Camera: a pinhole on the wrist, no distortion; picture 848 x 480 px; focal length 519.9 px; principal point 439.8 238.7 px. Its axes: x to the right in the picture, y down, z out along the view. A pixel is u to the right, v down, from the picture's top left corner.
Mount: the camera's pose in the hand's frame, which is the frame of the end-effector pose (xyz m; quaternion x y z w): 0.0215 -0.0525 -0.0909 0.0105 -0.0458 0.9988 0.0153
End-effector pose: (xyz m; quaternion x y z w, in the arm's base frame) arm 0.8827 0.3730 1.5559 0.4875 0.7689 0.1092 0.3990
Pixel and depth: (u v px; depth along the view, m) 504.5 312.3 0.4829
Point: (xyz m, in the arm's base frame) 1.0583 0.1800 1.2277
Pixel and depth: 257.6 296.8 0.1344
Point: 0.8435 0.3826 1.4482
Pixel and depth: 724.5 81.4 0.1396
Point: 0.9179 0.3081 1.5347
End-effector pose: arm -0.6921 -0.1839 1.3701 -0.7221 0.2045 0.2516 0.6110
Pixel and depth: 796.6 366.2 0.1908
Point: -0.7198 -0.0698 1.5113
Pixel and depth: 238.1 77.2 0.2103
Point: -0.6142 -0.0602 1.2948
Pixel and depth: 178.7 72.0 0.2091
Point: -0.5962 -0.0616 1.2797
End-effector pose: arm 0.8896 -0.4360 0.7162 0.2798 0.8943 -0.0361 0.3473
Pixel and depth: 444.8 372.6 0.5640
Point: 1.0203 -0.7528 0.3235
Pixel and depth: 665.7 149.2 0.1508
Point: 0.9314 -0.5039 0.6893
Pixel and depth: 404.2 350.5 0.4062
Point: 0.9467 -0.6383 0.4276
